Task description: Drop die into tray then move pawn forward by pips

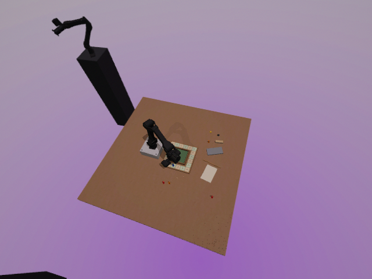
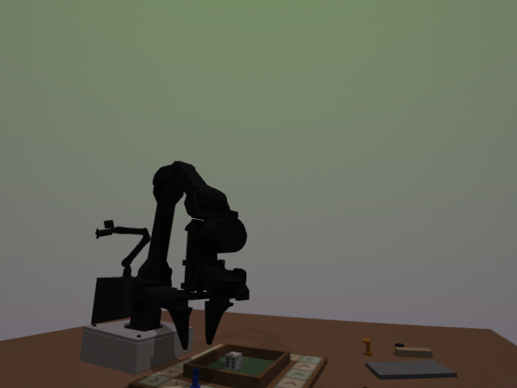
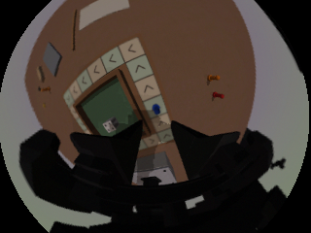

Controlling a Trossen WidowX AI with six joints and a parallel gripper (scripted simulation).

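The blue pawn is 10 mm to the right of my gripper tip and 50 mm below it. The rest, counted from my gripper tip: cream card (340 mm ahead, 10 mm to the right, 80 mm below); white die (20 mm ahead, 110 mm to the left, 50 mm below); green dice tray (40 mm ahead, 100 mm to the left, 70 mm below).
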